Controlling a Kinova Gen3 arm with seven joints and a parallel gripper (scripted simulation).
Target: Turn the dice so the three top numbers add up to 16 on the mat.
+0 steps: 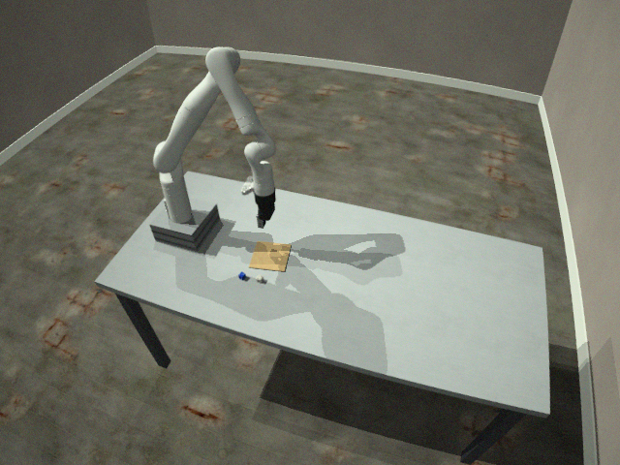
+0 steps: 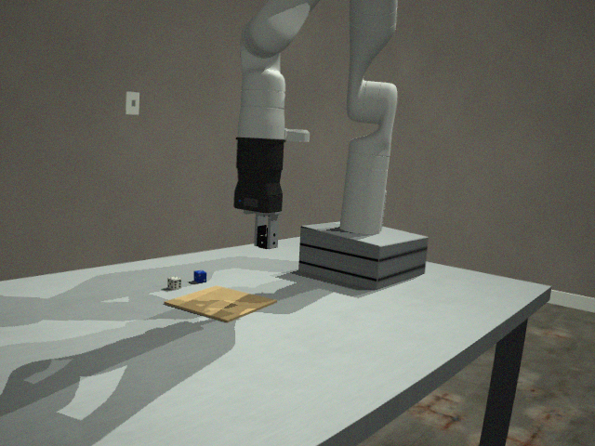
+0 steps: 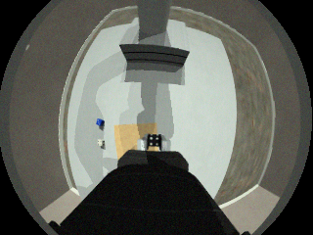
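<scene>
The tan mat is 50 mm ahead of my hand, 60 mm to the right of it and 120 mm below it. Round my hand: white die 50 mm ahead, 180 mm to the right, 110 mm below; blue die 20 mm behind, 190 mm to the right, 110 mm below; black die 10 mm below.
</scene>
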